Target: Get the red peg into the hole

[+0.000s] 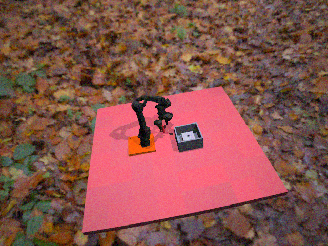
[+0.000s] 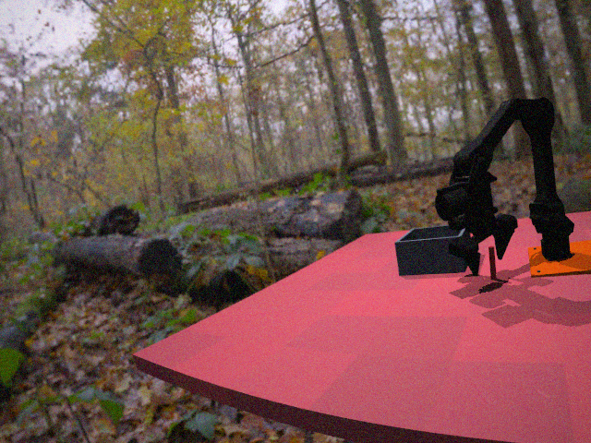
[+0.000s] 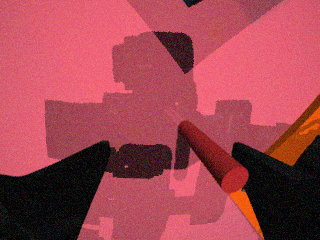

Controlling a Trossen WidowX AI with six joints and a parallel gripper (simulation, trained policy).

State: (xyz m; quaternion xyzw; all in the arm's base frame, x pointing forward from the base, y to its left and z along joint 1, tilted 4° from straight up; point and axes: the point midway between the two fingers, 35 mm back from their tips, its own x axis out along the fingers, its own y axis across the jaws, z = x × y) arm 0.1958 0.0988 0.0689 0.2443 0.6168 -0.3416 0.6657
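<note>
Right now the red peg is 10 mm behind my gripper tip and 20 mm to the right of it. Round my gripper tip: pale plate (130 mm ahead, 210 mm to the right, 10 mm above); grey box (130 mm ahead, 210 mm to the right, 10 mm below).
</note>
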